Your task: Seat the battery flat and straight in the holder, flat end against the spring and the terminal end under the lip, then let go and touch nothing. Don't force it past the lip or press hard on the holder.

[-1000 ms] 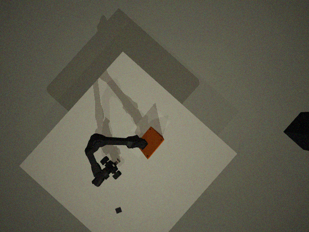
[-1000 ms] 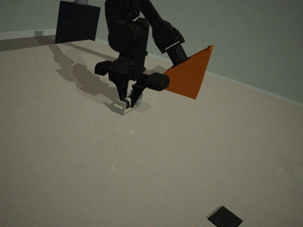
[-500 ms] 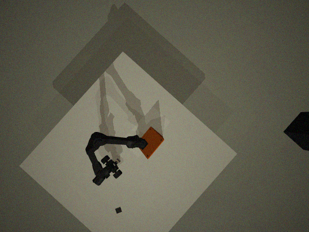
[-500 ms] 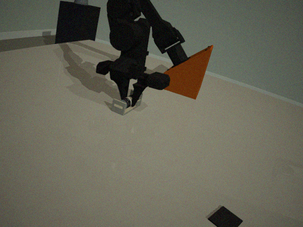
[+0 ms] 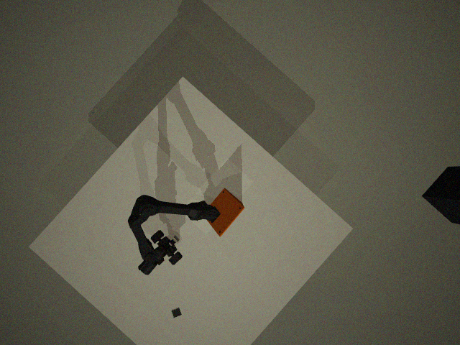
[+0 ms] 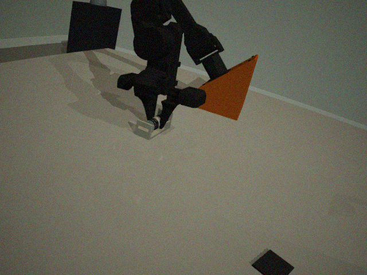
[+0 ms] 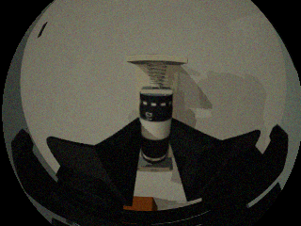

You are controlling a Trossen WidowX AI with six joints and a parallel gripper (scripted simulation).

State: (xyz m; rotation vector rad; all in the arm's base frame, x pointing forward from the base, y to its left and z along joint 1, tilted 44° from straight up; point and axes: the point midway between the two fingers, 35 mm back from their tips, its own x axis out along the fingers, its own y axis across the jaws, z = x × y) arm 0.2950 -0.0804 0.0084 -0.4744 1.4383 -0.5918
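The battery is 10 mm above my gripper tip. Round my gripper tip: flat black square (270 mm ahead, 280 mm to the left, 10 mm below).
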